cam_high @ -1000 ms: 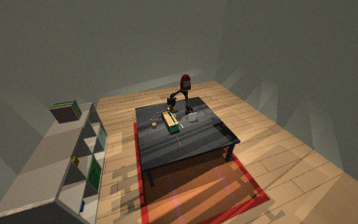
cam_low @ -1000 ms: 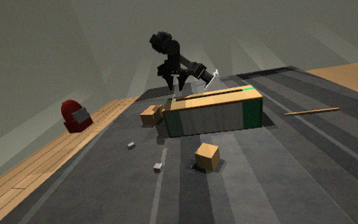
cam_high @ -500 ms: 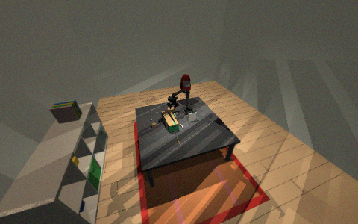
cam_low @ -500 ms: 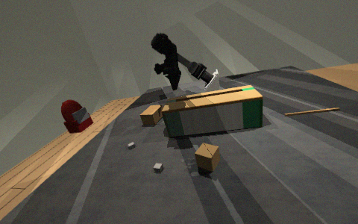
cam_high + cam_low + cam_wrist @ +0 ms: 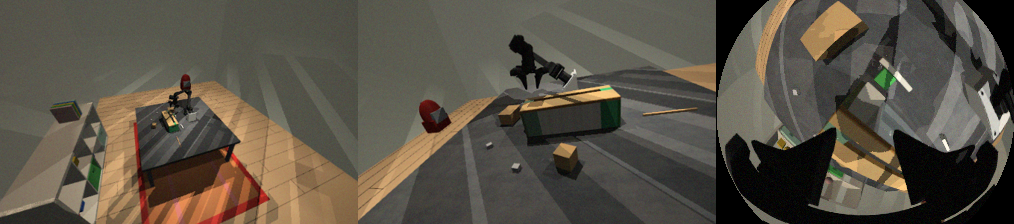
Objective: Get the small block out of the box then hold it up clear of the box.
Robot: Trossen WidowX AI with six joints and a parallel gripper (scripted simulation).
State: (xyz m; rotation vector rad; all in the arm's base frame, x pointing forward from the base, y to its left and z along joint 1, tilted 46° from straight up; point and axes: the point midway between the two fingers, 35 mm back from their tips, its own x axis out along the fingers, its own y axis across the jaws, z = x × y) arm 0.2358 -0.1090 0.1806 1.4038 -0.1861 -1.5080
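My gripper tip is now 2 cm past the green block and 15 cm above it. Also, from my gripper tip: tan cube (35 cm ahead, 10 cm to the left, 14 cm below); thin stick (16 cm ahead, 54 cm to the left, 16 cm below); box (7 cm ahead, 15 cm to the left, 10 cm below).
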